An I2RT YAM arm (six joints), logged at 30 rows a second.
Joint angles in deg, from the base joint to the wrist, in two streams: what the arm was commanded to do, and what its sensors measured. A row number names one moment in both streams.
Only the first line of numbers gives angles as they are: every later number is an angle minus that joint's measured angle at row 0.
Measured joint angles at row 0: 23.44 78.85 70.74 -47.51 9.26 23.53
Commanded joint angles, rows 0 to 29: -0.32 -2.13 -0.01 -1.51 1.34 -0.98; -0.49 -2.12 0.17 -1.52 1.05 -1.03; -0.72 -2.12 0.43 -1.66 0.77 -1.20; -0.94 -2.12 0.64 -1.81 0.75 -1.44; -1.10 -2.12 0.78 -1.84 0.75 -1.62; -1.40 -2.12 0.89 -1.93 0.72 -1.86; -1.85 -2.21 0.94 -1.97 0.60 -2.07; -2.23 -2.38 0.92 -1.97 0.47 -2.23; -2.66 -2.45 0.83 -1.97 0.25 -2.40; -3.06 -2.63 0.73 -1.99 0.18 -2.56; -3.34 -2.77 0.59 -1.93 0.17 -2.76; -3.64 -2.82 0.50 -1.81 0.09 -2.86; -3.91 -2.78 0.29 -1.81 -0.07 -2.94; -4.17 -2.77 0.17 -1.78 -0.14 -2.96; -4.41 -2.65 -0.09 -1.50 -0.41 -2.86; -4.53 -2.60 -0.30 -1.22 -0.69 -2.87; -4.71 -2.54 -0.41 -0.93 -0.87 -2.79; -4.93 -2.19 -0.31 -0.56 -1.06 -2.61; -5.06 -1.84 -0.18 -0.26 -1.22 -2.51; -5.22 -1.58 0.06 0.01 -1.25 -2.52; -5.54 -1.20 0.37 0.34 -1.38 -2.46; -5.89 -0.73 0.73 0.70 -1.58 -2.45; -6.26 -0.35 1.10 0.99 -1.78 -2.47; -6.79 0.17 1.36 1.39 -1.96 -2.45; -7.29 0.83 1.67 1.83 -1.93 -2.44; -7.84 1.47 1.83 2.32 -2.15 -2.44; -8.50 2.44 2.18 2.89 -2.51 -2.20; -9.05 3.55 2.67 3.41 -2.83 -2.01; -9.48 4.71 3.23 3.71 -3.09 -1.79; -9.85 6.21 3.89 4.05 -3.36 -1.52
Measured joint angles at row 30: -8.68 2.25 1.16 2.28 -2.23 -2.21
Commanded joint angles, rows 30 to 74: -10.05 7.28 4.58 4.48 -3.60 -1.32; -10.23 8.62 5.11 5.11 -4.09 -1.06; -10.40 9.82 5.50 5.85 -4.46 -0.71; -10.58 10.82 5.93 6.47 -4.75 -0.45; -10.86 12.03 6.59 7.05 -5.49 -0.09; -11.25 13.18 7.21 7.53 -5.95 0.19; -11.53 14.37 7.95 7.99 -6.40 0.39; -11.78 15.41 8.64 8.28 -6.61 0.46; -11.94 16.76 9.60 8.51 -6.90 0.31; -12.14 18.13 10.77 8.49 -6.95 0.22; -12.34 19.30 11.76 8.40 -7.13 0.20; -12.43 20.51 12.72 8.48 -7.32 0.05; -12.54 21.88 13.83 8.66 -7.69 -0.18; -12.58 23.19 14.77 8.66 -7.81 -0.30; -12.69 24.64 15.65 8.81 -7.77 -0.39; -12.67 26.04 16.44 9.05 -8.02 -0.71; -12.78 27.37 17.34 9.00 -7.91 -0.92; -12.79 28.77 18.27 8.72 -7.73 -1.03; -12.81 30.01 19.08 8.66 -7.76 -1.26; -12.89 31.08 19.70 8.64 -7.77 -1.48; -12.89 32.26 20.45 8.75 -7.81 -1.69; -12.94 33.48 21.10 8.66 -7.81 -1.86; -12.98 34.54 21.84 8.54 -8.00 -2.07; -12.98 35.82 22.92 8.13 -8.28 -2.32; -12.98 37.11 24.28 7.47 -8.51 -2.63; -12.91 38.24 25.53 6.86 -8.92 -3.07; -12.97 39.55 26.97 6.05 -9.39 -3.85; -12.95 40.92 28.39 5.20 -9.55 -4.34; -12.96 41.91 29.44 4.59 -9.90 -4.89; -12.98 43.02 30.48 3.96 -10.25 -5.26; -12.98 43.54 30.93 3.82 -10.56 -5.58; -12.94 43.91 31.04 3.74 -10.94 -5.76; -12.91 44.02 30.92 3.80 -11.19 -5.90; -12.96 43.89 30.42 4.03 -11.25 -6.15; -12.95 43.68 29.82 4.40 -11.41 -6.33; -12.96 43.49 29.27 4.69 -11.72 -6.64; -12.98 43.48 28.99 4.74 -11.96 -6.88; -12.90 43.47 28.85 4.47 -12.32 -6.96; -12.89 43.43 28.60 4.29 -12.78 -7.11; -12.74 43.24 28.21 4.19 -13.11 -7.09; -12.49 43.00 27.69 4.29 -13.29 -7.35; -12.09 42.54 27.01 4.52 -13.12 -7.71; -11.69 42.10 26.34 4.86 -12.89 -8.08; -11.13 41.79 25.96 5.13 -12.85 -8.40; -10.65 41.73 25.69 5.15 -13.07 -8.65
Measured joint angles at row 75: -12.59 41.09 27.96 6.76 -10.89 -8.28
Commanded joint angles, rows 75 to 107: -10.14 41.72 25.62 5.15 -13.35 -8.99; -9.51 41.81 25.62 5.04 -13.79 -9.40; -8.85 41.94 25.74 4.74 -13.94 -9.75; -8.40 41.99 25.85 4.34 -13.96 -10.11; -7.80 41.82 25.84 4.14 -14.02 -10.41; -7.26 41.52 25.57 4.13 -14.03 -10.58; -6.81 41.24 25.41 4.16 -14.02 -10.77; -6.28 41.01 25.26 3.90 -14.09 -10.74; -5.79 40.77 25.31 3.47 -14.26 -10.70; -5.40 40.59 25.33 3.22 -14.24 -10.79; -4.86 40.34 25.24 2.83 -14.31 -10.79; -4.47 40.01 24.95 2.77 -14.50 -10.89; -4.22 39.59 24.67 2.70 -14.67 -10.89; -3.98 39.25 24.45 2.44 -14.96 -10.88; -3.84 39.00 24.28 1.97 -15.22 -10.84; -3.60 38.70 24.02 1.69 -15.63 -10.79; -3.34 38.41 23.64 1.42 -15.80 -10.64; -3.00 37.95 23.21 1.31 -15.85 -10.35; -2.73 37.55 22.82 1.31 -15.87 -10.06; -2.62 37.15 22.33 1.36 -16.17 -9.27; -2.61 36.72 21.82 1.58 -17.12 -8.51; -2.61 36.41 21.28 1.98 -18.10 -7.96; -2.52 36.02 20.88 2.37 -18.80 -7.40; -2.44 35.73 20.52 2.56 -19.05 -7.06; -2.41 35.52 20.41 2.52 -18.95 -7.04; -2.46 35.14 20.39 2.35 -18.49 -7.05; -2.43 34.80 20.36 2.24 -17.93 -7.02; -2.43 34.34 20.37 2.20 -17.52 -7.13; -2.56 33.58 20.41 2.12 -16.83 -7.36; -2.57 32.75 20.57 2.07 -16.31 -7.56; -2.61 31.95 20.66 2.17 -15.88 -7.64; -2.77 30.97 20.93 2.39 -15.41 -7.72; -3.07 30.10 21.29 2.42 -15.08 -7.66
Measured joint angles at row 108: -2.86 36.06 20.33 3.79 -15.87 -7.67
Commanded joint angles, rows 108 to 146: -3.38 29.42 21.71 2.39 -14.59 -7.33; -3.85 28.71 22.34 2.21 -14.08 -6.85; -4.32 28.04 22.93 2.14 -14.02 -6.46; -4.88 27.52 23.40 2.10 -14.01 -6.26; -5.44 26.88 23.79 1.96 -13.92 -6.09; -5.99 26.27 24.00 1.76 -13.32 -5.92; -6.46 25.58 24.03 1.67 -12.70 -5.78; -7.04 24.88 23.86 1.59 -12.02 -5.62; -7.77 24.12 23.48 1.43 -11.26 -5.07; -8.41 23.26 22.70 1.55 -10.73 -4.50; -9.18 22.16 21.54 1.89 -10.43 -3.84; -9.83 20.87 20.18 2.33 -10.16 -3.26; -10.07 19.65 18.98 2.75 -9.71 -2.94; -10.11 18.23 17.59 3.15 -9.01 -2.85; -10.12 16.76 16.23 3.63 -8.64 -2.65; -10.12 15.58 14.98 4.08 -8.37 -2.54; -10.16 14.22 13.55 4.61 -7.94 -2.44; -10.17 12.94 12.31 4.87 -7.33 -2.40; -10.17 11.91 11.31 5.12 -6.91 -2.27; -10.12 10.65 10.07 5.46 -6.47 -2.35; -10.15 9.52 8.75 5.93 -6.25 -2.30; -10.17 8.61 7.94 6.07 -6.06 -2.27; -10.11 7.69 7.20 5.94 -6.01 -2.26; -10.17 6.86 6.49 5.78 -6.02 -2.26; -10.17 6.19 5.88 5.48 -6.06 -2.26; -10.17 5.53 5.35 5.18 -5.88 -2.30; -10.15 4.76 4.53 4.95 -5.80 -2.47; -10.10 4.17 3.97 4.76 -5.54 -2.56; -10.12 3.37 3.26 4.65 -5.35 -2.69; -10.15 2.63 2.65 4.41 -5.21 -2.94; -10.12 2.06 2.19 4.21 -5.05 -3.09; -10.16 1.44 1.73 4.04 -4.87 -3.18; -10.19 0.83 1.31 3.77 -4.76 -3.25; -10.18 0.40 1.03 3.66 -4.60 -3.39; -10.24 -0.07 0.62 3.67 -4.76 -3.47; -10.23 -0.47 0.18 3.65 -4.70 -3.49; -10.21 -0.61 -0.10 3.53 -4.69 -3.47; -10.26 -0.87 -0.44 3.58 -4.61 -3.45; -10.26 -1.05 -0.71 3.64 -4.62 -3.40
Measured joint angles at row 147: -10.14 1.20 -0.42 5.03 -5.75 -2.97
